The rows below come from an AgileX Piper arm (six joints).
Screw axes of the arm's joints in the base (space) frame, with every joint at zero. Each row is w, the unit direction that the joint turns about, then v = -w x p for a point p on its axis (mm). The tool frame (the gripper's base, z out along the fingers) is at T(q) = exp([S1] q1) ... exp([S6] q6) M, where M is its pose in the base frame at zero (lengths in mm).
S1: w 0 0 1 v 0.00 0.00 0.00
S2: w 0 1 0 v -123.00 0.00 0.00
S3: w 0 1 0 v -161.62 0.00 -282.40
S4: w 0.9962 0 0.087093 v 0.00 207.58 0.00
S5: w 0 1 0 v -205.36 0.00 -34.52
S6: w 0.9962 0 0.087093 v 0.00 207.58 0.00
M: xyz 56.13 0.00 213.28 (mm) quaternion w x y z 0.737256 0 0.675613 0
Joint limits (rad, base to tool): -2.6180..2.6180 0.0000..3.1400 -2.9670..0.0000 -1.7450..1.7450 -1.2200..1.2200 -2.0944..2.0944
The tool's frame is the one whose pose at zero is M.
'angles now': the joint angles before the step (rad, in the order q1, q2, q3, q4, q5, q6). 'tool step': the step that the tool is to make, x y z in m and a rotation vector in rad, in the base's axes. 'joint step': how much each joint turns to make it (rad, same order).
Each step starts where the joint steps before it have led.
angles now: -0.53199, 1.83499, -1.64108, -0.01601, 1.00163, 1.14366
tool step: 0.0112, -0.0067, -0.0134, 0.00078, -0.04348, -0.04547
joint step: -0.00004, 0.04044, 0.00023, -0.00196, -0.07703, 0.05299
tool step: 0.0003, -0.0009, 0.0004, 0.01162, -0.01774, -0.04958
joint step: 0.00010, 0.00017, -0.00033, -0.00931, -0.00819, 0.05848
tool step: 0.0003, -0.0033, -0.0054, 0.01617, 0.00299, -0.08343
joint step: -0.00011, 0.01279, 0.00039, -0.03664, 0.00127, 0.10137
